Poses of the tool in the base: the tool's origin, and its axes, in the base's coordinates. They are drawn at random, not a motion.
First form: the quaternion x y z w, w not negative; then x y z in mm.
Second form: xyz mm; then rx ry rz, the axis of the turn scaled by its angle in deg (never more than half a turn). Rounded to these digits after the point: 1 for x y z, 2 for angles.
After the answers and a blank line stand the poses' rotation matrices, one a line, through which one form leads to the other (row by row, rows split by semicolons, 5 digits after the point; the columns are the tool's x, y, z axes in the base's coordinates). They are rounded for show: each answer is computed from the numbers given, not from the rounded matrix.
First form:
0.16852 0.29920 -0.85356 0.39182 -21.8 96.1 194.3
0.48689 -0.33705 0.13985 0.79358 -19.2 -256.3 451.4
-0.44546 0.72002 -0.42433 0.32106 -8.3 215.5 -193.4
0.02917 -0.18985 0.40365 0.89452 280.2 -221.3 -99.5
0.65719 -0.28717 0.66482 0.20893 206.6 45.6 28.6
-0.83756 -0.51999 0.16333 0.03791 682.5 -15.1 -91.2
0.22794 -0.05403 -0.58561 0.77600 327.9 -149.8 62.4
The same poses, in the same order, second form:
-21.8 96.1 194.3 24.52 43.53 -124.19
-19.2 -256.3 451.4 59.98 -41.52 17.23
-8.3 215.5 -193.4 -67.05 108.37 -63.87
280.2 -221.3 -99.5 3.47 -22.55 47.95
206.6 45.6 28.6 104.75 -45.77 105.97
682.5 -15.1 -91.2 -147.23 -91.40 28.71
327.9 -149.8 62.4 28.26 -6.70 -72.61

-0.63616 0.76972 -0.05322; -0.56804 -0.51392 -0.64282; -0.52215 -0.37871 0.76416
0.73368 -0.55018 -0.39877; -0.10625 0.48676 -0.86705; 0.67114 0.67851 0.29867
-0.39697 -0.36901 0.84038; -0.91395 0.24302 -0.32501; -0.08430 -0.89709 -0.43373
0.60204 -0.73323 -0.31610; 0.71107 0.67243 -0.20545; 0.36320 -0.10108 0.92621
-0.04890 -0.65525 0.75383; -0.09965 -0.74776 -0.65644; 0.99382 -0.10722 -0.02873
0.40587 0.85865 -0.31302; 0.88342 -0.45635 -0.10636; -0.23417 -0.23336 -0.94377
0.30828 0.88424 -0.35083; -0.93351 0.21020 -0.29048; -0.18311 0.41705 0.89025

